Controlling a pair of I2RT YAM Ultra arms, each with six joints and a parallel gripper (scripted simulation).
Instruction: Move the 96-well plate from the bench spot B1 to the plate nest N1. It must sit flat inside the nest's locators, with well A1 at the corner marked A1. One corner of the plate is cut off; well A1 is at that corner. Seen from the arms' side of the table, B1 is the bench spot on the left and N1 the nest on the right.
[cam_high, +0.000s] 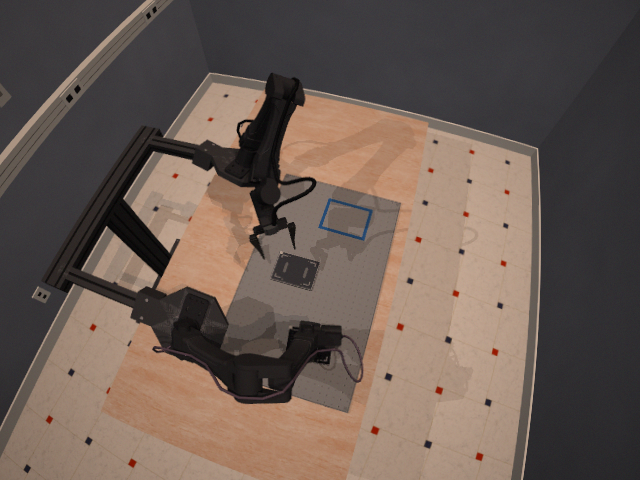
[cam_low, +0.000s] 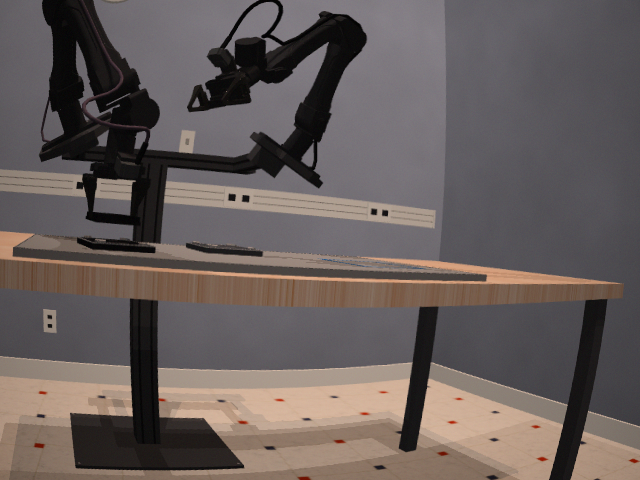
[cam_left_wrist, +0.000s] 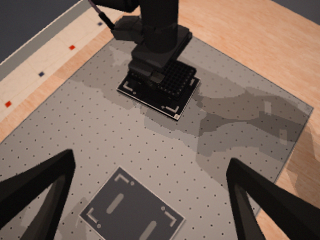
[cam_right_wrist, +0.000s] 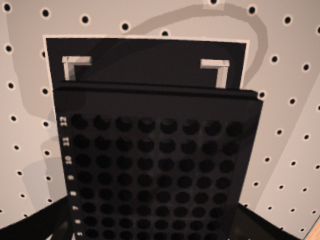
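My right hand is 5 cm above the black plate nest, 1 cm to the right of it and 1 cm short of it. From my right hand the other things lie so: 96-well plate right at my right hand; A1 label 7 cm behind, 6 cm to the left, 4 cm below.
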